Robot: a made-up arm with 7 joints. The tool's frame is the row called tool. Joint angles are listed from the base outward.
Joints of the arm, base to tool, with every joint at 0 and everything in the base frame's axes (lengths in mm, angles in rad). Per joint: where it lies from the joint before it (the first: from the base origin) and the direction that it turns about. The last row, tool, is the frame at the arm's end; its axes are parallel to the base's.
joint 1: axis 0 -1 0 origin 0.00 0.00 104.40
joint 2: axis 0 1 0 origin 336.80 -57.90 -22.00
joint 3: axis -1 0 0 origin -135.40 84.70 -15.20
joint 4: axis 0 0 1 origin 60.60 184.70 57.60
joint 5: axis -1 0 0 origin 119.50 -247.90 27.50
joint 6: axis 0 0 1 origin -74.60 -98.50 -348.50
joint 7: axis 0 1 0 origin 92.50 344.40 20.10
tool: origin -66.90 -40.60 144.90
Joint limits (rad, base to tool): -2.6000..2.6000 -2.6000..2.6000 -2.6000..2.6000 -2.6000..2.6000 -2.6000..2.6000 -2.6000..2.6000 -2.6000..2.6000
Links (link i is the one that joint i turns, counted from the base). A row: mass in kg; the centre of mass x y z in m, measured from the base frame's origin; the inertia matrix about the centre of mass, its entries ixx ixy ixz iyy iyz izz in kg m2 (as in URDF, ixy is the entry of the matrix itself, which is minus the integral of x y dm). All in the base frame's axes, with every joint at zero. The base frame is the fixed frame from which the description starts. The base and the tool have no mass.
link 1: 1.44; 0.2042 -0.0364 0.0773; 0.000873 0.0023 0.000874 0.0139 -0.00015 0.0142
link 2: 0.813; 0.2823 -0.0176 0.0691; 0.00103 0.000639 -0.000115 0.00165 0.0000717 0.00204
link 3: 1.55; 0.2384 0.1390 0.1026; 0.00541 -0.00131 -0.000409 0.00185 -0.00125 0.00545
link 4: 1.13; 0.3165 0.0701 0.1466; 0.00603 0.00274 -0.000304 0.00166 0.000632 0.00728
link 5: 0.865; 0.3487 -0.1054 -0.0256; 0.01 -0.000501 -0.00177 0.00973 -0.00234 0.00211
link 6: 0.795; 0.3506 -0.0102 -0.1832; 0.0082 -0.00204 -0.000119 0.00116 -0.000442 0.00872
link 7: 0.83; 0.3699 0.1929 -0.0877; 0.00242 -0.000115 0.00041 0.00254 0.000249 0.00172
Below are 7 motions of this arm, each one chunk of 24 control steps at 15 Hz.
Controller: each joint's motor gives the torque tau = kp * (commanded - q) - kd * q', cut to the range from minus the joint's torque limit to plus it. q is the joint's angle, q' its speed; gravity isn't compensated. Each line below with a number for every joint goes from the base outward.
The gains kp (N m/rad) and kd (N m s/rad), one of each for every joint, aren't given. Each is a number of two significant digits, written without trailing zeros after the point. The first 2 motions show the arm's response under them.
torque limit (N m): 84 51 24 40 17 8.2 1
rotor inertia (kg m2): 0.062 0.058 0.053 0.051 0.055 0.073 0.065
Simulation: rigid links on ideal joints. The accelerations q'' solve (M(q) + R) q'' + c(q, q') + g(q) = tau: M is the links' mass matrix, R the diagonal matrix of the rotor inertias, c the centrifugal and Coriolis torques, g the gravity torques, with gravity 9.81 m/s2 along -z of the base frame. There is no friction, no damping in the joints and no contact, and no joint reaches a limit. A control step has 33 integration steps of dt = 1/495 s. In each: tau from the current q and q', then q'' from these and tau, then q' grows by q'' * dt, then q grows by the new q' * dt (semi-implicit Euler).
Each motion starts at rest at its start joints. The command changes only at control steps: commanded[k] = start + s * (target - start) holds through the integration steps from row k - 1 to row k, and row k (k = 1, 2, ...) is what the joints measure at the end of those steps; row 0 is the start. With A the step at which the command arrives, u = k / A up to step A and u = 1 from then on. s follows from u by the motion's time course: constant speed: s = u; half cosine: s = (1 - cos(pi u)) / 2; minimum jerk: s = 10 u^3 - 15 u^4 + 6 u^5; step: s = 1 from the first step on.
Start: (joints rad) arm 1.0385 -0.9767 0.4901 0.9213 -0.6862 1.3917 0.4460
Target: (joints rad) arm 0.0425 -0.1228 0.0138 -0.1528 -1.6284 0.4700 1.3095
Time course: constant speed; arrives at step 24
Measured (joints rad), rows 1 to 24:
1: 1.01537 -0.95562 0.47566 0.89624 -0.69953 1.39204 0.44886
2: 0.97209 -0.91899 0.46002 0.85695 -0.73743 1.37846 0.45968
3: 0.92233 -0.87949 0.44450 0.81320 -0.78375 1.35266 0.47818
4: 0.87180 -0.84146 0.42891 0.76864 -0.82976 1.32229 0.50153
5: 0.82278 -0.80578 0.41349 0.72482 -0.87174 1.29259 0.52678
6: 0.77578 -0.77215 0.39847 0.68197 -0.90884 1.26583 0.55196
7: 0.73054 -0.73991 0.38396 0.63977 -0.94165 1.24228 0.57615
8: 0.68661 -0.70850 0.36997 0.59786 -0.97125 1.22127 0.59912
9: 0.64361 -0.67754 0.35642 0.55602 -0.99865 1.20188 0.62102
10: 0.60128 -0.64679 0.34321 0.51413 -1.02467 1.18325 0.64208
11: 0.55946 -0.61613 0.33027 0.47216 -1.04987 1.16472 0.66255
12: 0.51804 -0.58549 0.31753 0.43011 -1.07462 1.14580 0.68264
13: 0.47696 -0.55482 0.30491 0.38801 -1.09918 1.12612 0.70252
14: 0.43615 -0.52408 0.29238 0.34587 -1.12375 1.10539 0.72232
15: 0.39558 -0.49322 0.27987 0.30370 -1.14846 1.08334 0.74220
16: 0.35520 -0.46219 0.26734 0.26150 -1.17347 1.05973 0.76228
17: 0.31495 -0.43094 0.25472 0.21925 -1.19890 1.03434 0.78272
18: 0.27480 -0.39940 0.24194 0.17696 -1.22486 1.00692 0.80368
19: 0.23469 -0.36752 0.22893 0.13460 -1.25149 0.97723 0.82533
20: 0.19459 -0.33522 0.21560 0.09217 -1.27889 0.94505 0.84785
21: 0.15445 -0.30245 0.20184 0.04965 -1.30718 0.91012 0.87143
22: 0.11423 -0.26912 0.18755 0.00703 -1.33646 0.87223 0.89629
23: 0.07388 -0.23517 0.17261 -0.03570 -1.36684 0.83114 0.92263
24: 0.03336 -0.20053 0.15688 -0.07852 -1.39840 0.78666 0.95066
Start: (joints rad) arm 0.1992 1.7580 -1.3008 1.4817 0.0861 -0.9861 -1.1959
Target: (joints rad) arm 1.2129 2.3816 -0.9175 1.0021 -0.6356 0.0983 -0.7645
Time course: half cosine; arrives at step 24
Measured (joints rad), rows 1 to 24:
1: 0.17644 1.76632 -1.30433 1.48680 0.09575 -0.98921 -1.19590
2: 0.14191 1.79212 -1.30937 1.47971 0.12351 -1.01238 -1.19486
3: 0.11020 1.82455 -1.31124 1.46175 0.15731 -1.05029 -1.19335
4: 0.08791 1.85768 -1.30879 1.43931 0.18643 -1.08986 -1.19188
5: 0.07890 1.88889 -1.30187 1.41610 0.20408 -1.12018 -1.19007
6: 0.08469 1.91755 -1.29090 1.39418 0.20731 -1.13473 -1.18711
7: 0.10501 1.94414 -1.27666 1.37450 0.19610 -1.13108 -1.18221
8: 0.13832 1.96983 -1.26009 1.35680 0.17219 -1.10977 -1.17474
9: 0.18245 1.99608 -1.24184 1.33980 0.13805 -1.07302 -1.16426
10: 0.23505 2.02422 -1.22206 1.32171 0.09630 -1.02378 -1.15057
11: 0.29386 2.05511 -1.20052 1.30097 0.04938 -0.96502 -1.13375
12: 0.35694 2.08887 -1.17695 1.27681 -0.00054 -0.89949 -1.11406
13: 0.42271 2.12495 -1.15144 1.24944 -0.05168 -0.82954 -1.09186
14: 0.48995 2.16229 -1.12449 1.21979 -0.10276 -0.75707 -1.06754
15: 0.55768 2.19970 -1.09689 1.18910 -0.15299 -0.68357 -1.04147
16: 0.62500 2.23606 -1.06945 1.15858 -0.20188 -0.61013 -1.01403
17: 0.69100 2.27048 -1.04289 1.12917 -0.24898 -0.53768 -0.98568
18: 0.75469 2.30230 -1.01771 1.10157 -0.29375 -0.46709 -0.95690
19: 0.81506 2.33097 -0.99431 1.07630 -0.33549 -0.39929 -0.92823
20: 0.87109 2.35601 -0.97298 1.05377 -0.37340 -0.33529 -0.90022
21: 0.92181 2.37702 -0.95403 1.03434 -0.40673 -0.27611 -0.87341
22: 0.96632 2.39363 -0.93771 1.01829 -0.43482 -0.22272 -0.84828
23: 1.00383 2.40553 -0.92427 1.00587 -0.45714 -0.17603 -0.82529
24: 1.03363 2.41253 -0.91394 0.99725 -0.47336 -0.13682 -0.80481
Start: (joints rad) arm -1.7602 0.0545 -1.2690 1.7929 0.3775 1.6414 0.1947
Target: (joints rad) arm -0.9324 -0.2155 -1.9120 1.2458 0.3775 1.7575 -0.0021
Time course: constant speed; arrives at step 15
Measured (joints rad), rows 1 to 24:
1: -1.74886 0.06926 -1.27943 1.78419 0.39800 1.66353 0.18545
2: -1.72878 0.07605 -1.30361 1.76176 0.42928 1.70749 0.16361
3: -1.70022 0.07170 -1.33616 1.73374 0.45522 1.75210 0.13672
4: -1.66410 0.05953 -1.37334 1.70456 0.47348 1.78995 0.10911
5: -1.62220 0.04268 -1.41299 1.67527 0.48514 1.82033 0.08243
6: -1.57642 0.02352 -1.45392 1.64539 0.49191 1.84451 0.05708
7: -1.52847 0.00368 -1.49549 1.61396 0.49533 1.86390 0.03311
8: -1.47960 -0.01592 -1.53739 1.58026 0.49665 1.87956 0.01058
9: -1.43064 -0.03490 -1.57951 1.54399 0.49676 1.89229 -0.01046
10: -1.38199 -0.05322 -1.62183 1.50531 0.49636 1.90274 -0.02996
11: -1.33374 -0.07110 -1.66433 1.46471 0.49595 1.91150 -0.04797
12: -1.28580 -0.08882 -1.70705 1.42283 0.49586 1.91914 -0.06461
13: -1.23795 -0.10666 -1.74995 1.38035 0.49629 1.92614 -0.08006
14: -1.18999 -0.12481 -1.79302 1.33783 0.49732 1.93291 -0.09453
15: -1.14174 -0.14338 -1.83618 1.29566 0.49897 1.93974 -0.10821
16: -1.10442 -0.15763 -1.86724 1.27140 0.49603 1.94157 -0.12013
17: -1.07723 -0.16702 -1.88736 1.25731 0.49334 1.94245 -0.13080
18: -1.05849 -0.17202 -1.89985 1.24763 0.49247 1.94384 -0.14032
19: -1.04642 -0.17374 -1.90719 1.23949 0.49329 1.94564 -0.14857
20: -1.03930 -0.17338 -1.91119 1.23191 0.49519 1.94743 -0.15548
21: -1.03555 -0.17203 -1.91314 1.22487 0.49754 1.94892 -0.16112
22: -1.03386 -0.17046 -1.91392 1.21875 0.49985 1.95001 -0.16566
23: -1.03327 -0.16916 -1.91413 1.21387 0.50186 1.95076 -0.16933
24: -1.03312 -0.16831 -1.91410 1.21039 0.50344 1.95129 -0.17239

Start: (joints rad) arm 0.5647 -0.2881 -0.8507 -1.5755 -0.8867 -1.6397 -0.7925
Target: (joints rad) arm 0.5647 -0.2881 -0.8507 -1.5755 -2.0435 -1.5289 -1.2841
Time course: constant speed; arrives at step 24
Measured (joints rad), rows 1 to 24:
1: 0.54644 -0.30656 -0.84150 -1.57993 -0.87476 -1.65173 -0.78914
2: 0.52503 -0.32273 -0.82732 -1.58633 -0.85771 -1.68101 -0.78085
3: 0.50775 -0.32948 -0.81812 -1.59387 -0.85317 -1.71162 -0.77098
4: 0.49500 -0.33144 -0.81312 -1.60020 -0.86302 -1.73629 -0.76187
5: 0.48607 -0.33203 -0.81047 -1.60418 -0.88545 -1.75288 -0.75522
6: 0.48004 -0.33258 -0.80899 -1.60592 -0.91772 -1.76171 -0.75193
7: 0.47606 -0.33325 -0.80816 -1.60621 -0.95697 -1.76423 -0.75210
8: 0.47343 -0.33380 -0.80785 -1.60595 -1.00078 -1.76224 -0.75534
9: 0.47165 -0.33402 -0.80805 -1.60580 -1.04726 -1.75737 -0.76100
10: 0.47037 -0.33388 -0.80873 -1.60611 -1.09517 -1.75087 -0.76846
11: 0.46939 -0.33347 -0.80985 -1.60695 -1.14379 -1.74354 -0.77721
12: 0.46859 -0.33294 -0.81131 -1.60824 -1.19276 -1.73581 -0.78691
13: 0.46792 -0.33239 -0.81305 -1.60982 -1.24199 -1.72785 -0.79739
14: 0.46736 -0.33192 -0.81502 -1.61157 -1.29148 -1.71968 -0.80854
15: 0.46690 -0.33156 -0.81718 -1.61339 -1.34130 -1.71127 -0.82031
16: 0.46656 -0.33132 -0.81952 -1.61520 -1.39149 -1.70258 -0.83267
17: 0.46632 -0.33123 -0.82202 -1.61696 -1.44211 -1.69357 -0.84560
18: 0.46620 -0.33127 -0.82468 -1.61865 -1.49318 -1.68422 -0.85907
19: 0.46619 -0.33146 -0.82748 -1.62025 -1.54472 -1.67450 -0.87307
20: 0.46631 -0.33179 -0.83044 -1.62174 -1.59676 -1.66441 -0.88756
21: 0.46654 -0.33227 -0.83352 -1.62312 -1.64929 -1.65395 -0.90253
22: 0.46689 -0.33289 -0.83674 -1.62437 -1.70233 -1.64311 -0.91796
23: 0.46737 -0.33368 -0.84008 -1.62549 -1.75588 -1.63189 -0.93383
24: 0.46797 -0.33461 -0.84352 -1.62645 -1.80995 -1.62031 -0.95013

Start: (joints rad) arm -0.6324 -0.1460 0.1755 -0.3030 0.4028 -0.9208 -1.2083
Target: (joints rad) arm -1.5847 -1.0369 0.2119 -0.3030 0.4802 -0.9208 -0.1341
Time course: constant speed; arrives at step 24
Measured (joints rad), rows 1 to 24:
1: -0.65953 -0.17348 0.17210 -0.28639 0.39384 -0.92407 -1.21317
2: -0.69552 -0.20969 0.16101 -0.26179 0.37214 -0.91858 -1.22344
3: -0.73255 -0.24639 0.14961 -0.24071 0.35048 -0.90653 -1.23011
4: -0.76984 -0.28268 0.14165 -0.22643 0.33457 -0.89420 -1.23135
5: -0.80705 -0.31874 0.13780 -0.21864 0.32573 -0.88501 -1.22743
6: -0.84399 -0.35483 0.13726 -0.21550 0.32289 -0.87977 -1.21898
7: -0.88060 -0.39115 0.13875 -0.21506 0.32408 -0.87779 -1.20652
8: -0.91689 -0.42772 0.14117 -0.21583 0.32740 -0.87783 -1.19043
9: -0.95289 -0.46449 0.14375 -0.21688 0.33148 -0.87876 -1.17104
10: -0.98867 -0.50140 0.14610 -0.21777 0.33555 -0.87978 -1.14863
11: -1.02429 -0.53839 0.14810 -0.21837 0.33926 -0.88046 -1.12351
12: -1.05979 -0.57540 0.14978 -0.21870 0.34259 -0.88066 -1.09599
13: -1.09519 -0.61240 0.15123 -0.21885 0.34561 -0.88043 -1.06635
14: -1.13053 -0.64940 0.15254 -0.21892 0.34846 -0.87986 -1.03486
15: -1.16579 -0.68637 0.15381 -0.21896 0.35124 -0.87907 -1.00172
16: -1.20100 -0.72334 0.15507 -0.21902 0.35402 -0.87816 -0.96713
17: -1.23616 -0.76029 0.15634 -0.21912 0.35684 -0.87717 -0.93125
18: -1.27127 -0.79724 0.15763 -0.21924 0.35969 -0.87614 -0.89420
19: -1.30633 -0.83417 0.15894 -0.21939 0.36258 -0.87508 -0.85611
20: -1.34135 -0.87110 0.16025 -0.21956 0.36549 -0.87399 -0.81706
21: -1.37634 -0.90803 0.16156 -0.21973 0.36841 -0.87286 -0.77714
22: -1.41130 -0.94495 0.16287 -0.21991 0.37133 -0.87168 -0.73643
23: -1.44624 -0.98186 0.16417 -0.22009 0.37425 -0.87046 -0.69498
24: -1.48116 -1.01877 0.16546 -0.22026 0.37716 -0.86919 -0.65285

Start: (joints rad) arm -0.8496 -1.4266 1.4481 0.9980 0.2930 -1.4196 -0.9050
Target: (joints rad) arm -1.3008 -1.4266 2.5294 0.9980 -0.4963 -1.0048 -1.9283
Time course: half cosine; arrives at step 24
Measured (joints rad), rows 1 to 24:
1: -0.86446 -1.42046 1.45322 1.01170 0.28445 -1.42072 -0.90446
2: -0.89010 -1.39960 1.45678 1.04209 0.26135 -1.40611 -0.90607
3: -0.91909 -1.37491 1.46064 1.08262 0.22995 -1.37824 -0.91089
4: -0.94890 -1.35268 1.46858 1.12352 0.19450 -1.34509 -0.91898
5: -0.97807 -1.33623 1.48344 1.15709 0.15727 -1.31216 -0.93023
6: -1.00531 -1.32680 1.50694 1.17983 0.11959 -1.28248 -0.94470
7: -1.02979 -1.32408 1.53948 1.19170 0.08230 -1.25748 -0.96255
8: -1.05135 -1.32680 1.58039 1.19463 0.04570 -1.23736 -0.98390
9: -1.07052 -1.33319 1.62841 1.19119 0.00945 -1.22140 -1.00875
10: -1.08829 -1.34143 1.68199 1.18386 -0.02729 -1.20816 -1.03699
11: -1.10576 -1.35000 1.73962 1.17468 -0.06552 -1.19591 -1.06850
12: -1.12384 -1.35786 1.79982 1.16510 -0.10608 -1.18300 -1.10309
13: -1.14306 -1.36452 1.86126 1.15600 -0.14937 -1.16817 -1.14055
14: -1.16352 -1.36993 1.92271 1.14771 -0.19531 -1.15080 -1.18051
15: -1.18493 -1.37436 1.98316 1.14016 -0.24331 -1.13084 -1.22253
16: -1.20673 -1.37821 2.04173 1.13306 -0.29238 -1.10876 -1.26605
17: -1.22824 -1.38184 2.09768 1.12609 -0.34131 -1.08533 -1.31044
18: -1.24878 -1.38546 2.15032 1.11903 -0.38881 -1.06150 -1.35504
19: -1.26776 -1.38914 2.19890 1.11185 -0.43367 -1.03819 -1.39919
20: -1.28474 -1.39281 2.24264 1.10467 -0.47482 -1.01620 -1.44222
21: -1.29940 -1.39633 2.28076 1.09770 -0.51142 -0.99613 -1.48351
22: -1.31152 -1.39956 2.31248 1.09118 -0.54279 -0.97846 -1.52243
23: -1.32097 -1.40237 2.33714 1.08534 -0.56844 -0.96348 -1.55841
24: -1.32764 -1.40470 2.35417 1.08034 -0.58797 -0.95144 -1.59090

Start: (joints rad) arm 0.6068 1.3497 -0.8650 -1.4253 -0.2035 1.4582 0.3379
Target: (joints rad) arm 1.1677 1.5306 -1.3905 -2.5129 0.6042 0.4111 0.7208
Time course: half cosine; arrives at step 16
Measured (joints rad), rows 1 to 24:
1: 0.59108 1.33264 -0.84878 -1.41407 -0.21331 1.44286 0.34173
2: 0.57663 1.31644 -0.82502 -1.40706 -0.22637 1.40477 0.35236
3: 0.57209 1.31038 -0.81438 -1.42002 -0.22633 1.35702 0.36758
4: 0.57797 1.31425 -0.82036 -1.45441 -0.21131 1.30316 0.38623
5: 0.59374 1.32526 -0.84053 -1.50827 -0.18317 1.24204 0.40832
6: 0.61848 1.34082 -0.87147 -1.57868 -0.14426 1.17236 0.43414
7: 0.65103 1.35913 -0.91014 -1.66235 -0.09686 1.09410 0.46382
8: 0.69000 1.37892 -0.95397 -1.75574 -0.04316 1.00873 0.49698
9: 0.73390 1.39912 -1.00058 -1.85499 0.01479 0.91888 0.53275
10: 0.78118 1.41879 -1.04776 -1.95608 0.07520 0.82796 0.56980
11: 0.83029 1.43701 -1.09364 -2.05497 0.13649 0.73959 0.60661
12: 0.87957 1.45300 -1.13684 -2.14782 0.19702 0.65709 0.64165
13: 0.92729 1.46617 -1.17641 -2.23113 0.25494 0.58317 0.67373
14: 0.97160 1.47611 -1.21163 -2.30183 0.30806 0.51979 0.70199
15: 1.01067 1.48257 -1.24169 -2.35732 0.35402 0.46824 0.72603
16: 1.04283 1.48538 -1.26560 -2.39554 0.39056 0.42926 0.74574
17: 1.06793 1.48491 -1.28273 -2.41809 0.41646 0.40193 0.76132
18: 1.08741 1.48223 -1.29348 -2.42996 0.43276 0.38317 0.77341
19: 1.10264 1.47855 -1.29904 -2.43534 0.44208 0.36985 0.78300
20: 1.11460 1.47472 -1.30093 -2.43703 0.44683 0.35989 0.79098
21: 1.12398 1.47123 -1.30060 -2.43681 0.44887 0.35216 0.79790
22: 1.13128 1.46835 -1.29921 -2.43578 0.44945 0.34610 0.80404
23: 1.13688 1.46618 -1.29754 -2.43457 0.44938 0.34140 0.80952
24: 1.14108 1.46469 -1.29605 -2.43352 0.44909 0.33788 0.81437

